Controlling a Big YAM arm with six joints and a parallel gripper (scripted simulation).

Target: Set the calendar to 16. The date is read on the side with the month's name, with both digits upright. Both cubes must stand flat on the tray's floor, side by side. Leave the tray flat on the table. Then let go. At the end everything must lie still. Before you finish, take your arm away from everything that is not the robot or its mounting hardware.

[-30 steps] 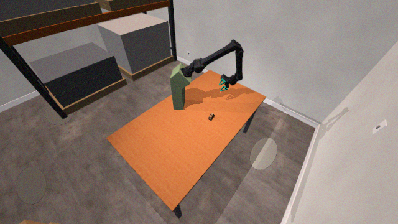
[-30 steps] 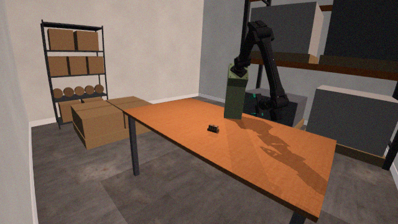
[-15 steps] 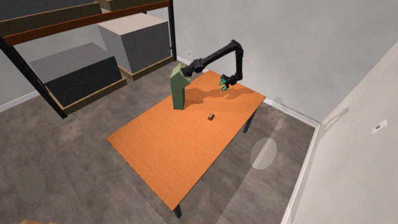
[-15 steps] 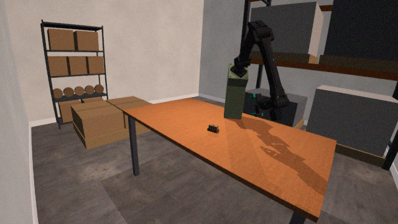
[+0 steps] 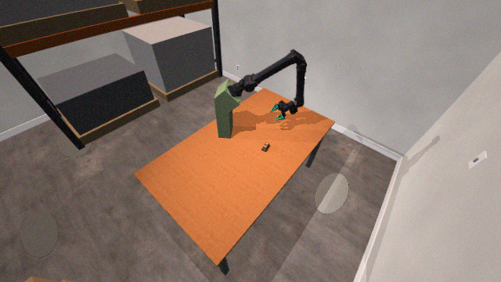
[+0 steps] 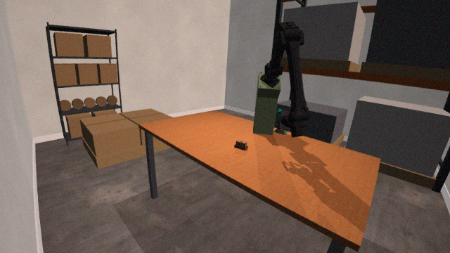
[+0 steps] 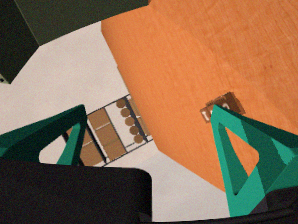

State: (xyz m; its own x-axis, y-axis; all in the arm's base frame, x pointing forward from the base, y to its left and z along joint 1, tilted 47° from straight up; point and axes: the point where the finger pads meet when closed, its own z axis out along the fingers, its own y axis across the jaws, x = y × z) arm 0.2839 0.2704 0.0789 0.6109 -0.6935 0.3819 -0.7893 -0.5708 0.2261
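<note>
The brown calendar cube lies 180 mm to the right of my hand, 170 mm below it and 130 mm ahead of it. The rest, counted from my hand: dark calendar tray 190 mm below, 160 mm to the right, 120 mm ahead.
</note>
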